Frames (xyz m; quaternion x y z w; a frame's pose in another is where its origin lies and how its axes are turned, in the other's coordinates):
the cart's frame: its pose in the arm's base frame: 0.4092 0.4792 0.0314 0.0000 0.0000 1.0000 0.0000
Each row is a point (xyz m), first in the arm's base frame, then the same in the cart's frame.
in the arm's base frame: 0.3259 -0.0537 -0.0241
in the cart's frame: 0.0833 0.5329 -0.0555
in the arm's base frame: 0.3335 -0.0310 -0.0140
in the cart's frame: 0.0757 0.5102 -0.0454
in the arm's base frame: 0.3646 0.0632 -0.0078
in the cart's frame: 0.0446 0.4160 -0.0392
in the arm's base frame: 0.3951 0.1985 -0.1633
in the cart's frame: 0.0141 0.2807 -0.1947
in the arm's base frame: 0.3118 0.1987 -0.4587
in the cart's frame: 0.0974 0.2805 -0.4901
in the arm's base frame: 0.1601 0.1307 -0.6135
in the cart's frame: 0.2491 0.3485 -0.6449
